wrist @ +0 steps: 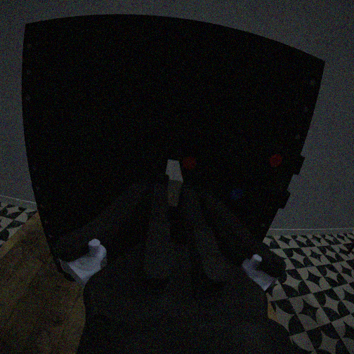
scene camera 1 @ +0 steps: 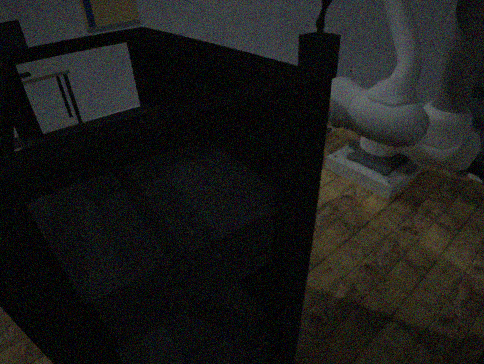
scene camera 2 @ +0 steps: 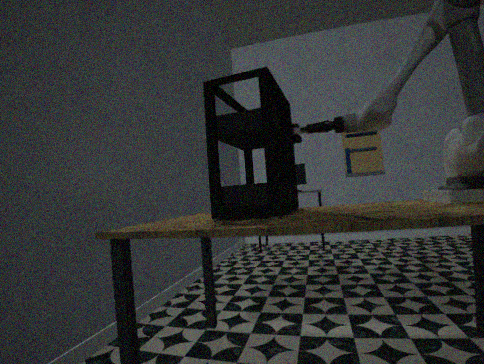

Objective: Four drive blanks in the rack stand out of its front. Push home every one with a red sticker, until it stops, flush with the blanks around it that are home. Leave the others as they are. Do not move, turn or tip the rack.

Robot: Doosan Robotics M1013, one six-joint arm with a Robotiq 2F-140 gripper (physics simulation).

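The black rack (scene camera 1: pixel 220 65) (scene camera 2: pixel 280 150) (wrist: pixel 115 90) stands upright on the table; its front is very dark. In the wrist view one red sticker (wrist: pixel 189 162) is just right of the fingertips, another red sticker (wrist: pixel 275 160) is near the rack's right edge, and a blue sticker (wrist: pixel 236 193) is lower between them. Dark blocks (wrist: pixel 296 164) (scene camera 2: pixel 300 173) stick out of the rack front. My gripper (wrist: pixel 171 169) (scene camera 2: pixel 301 130) is shut and empty, its pale fingertips close to the front by an upper protruding block. Contact and the outlines of the blanks are too dark to tell.
The wooden table (scene camera 1: pixel 390 250) (scene camera 2: pixel 165 226) carries the rack and the arm's pale base (scene camera 1: pixel 367 172). The white arm (scene camera 2: pixel 380 107) reaches in from the right in scene camera 2. A yellow and blue board (scene camera 2: pixel 364 155) hangs on the wall behind.
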